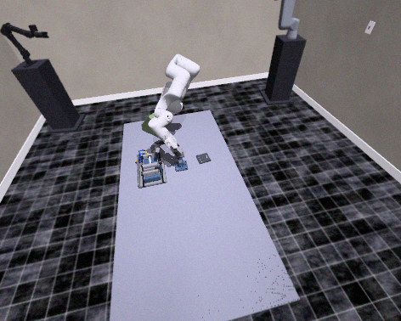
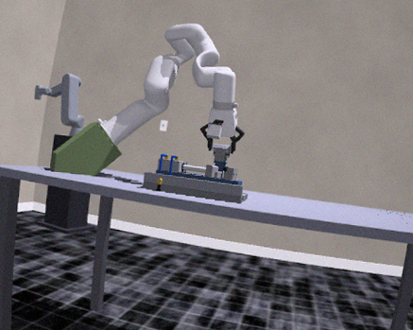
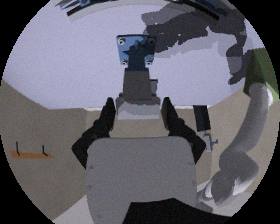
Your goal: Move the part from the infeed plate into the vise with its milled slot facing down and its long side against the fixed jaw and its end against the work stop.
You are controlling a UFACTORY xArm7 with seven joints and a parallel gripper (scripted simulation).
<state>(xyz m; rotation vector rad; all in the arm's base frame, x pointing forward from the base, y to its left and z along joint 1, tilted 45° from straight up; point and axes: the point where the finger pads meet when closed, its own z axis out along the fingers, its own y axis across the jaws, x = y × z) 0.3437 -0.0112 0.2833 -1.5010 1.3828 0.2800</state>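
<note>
The part lies 1 cm below my hand. Also, from my hand: air cylinder (22 cm to the right, 9 cm below, 8 cm behind); blue vise bed (21 cm to the right, 13 cm below, 1 cm ahead).
</note>
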